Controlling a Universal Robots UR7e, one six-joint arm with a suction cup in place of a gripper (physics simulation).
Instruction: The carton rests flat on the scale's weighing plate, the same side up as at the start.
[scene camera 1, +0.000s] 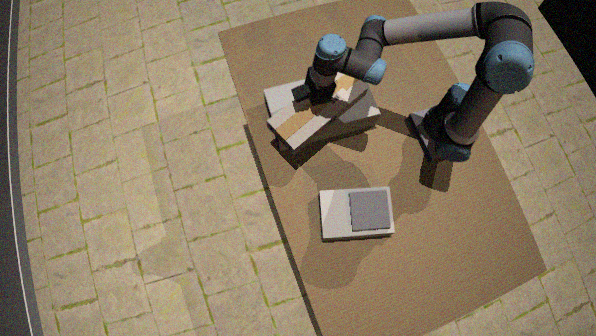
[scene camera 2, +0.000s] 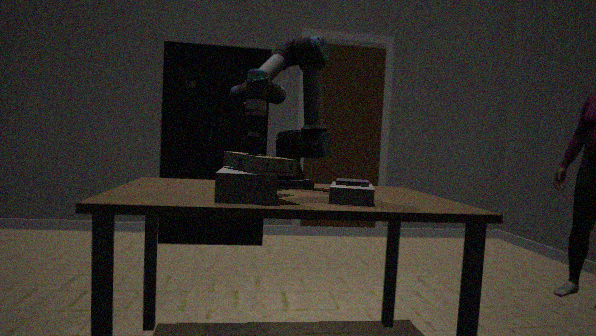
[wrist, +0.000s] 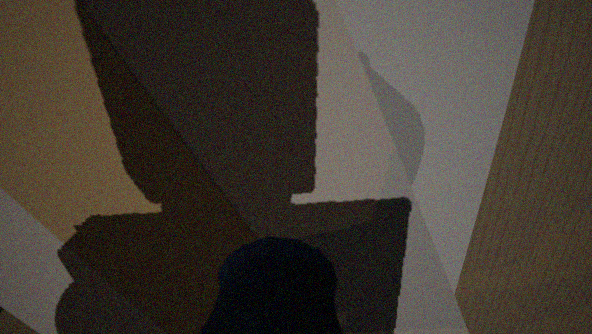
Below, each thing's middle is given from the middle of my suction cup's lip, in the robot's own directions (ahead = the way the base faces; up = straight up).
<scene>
Right now my suction cup is 2 cm to the right of the carton (scene camera 1: 295, 125) and 4 cm above it. Also, from my suction cup: scale (scene camera 1: 362, 212) (3 cm ahead, 38 cm to the left, 13 cm below).
</scene>
